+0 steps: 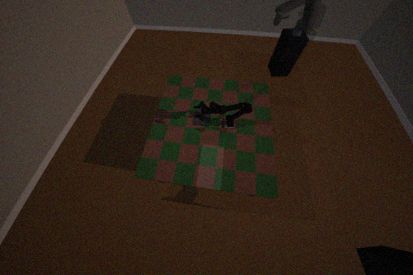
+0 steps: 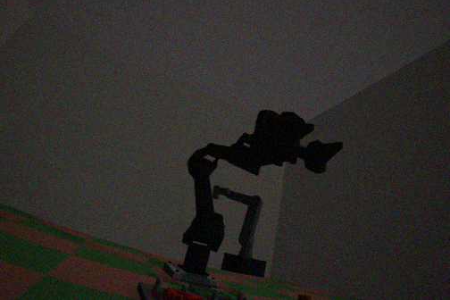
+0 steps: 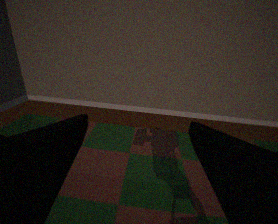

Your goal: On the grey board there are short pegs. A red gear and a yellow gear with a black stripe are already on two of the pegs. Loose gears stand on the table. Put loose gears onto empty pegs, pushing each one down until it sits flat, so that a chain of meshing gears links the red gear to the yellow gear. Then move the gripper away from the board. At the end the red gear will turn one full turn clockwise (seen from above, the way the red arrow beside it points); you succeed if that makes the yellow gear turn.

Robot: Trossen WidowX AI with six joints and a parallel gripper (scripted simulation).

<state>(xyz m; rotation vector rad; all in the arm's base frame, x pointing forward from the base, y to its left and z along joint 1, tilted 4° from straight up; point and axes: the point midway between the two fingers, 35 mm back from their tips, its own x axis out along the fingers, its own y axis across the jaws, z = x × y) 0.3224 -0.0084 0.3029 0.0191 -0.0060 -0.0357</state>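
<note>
The orange gear lies 70 mm behind my gripper tip, 60 mm to the left of it and 280 mm below it. Round my gripper tip: red gear: 100 mm behind, 150 mm to the right, 280 mm below; yellow gear: 80 mm behind, 60 mm to the right, 280 mm below.
</note>
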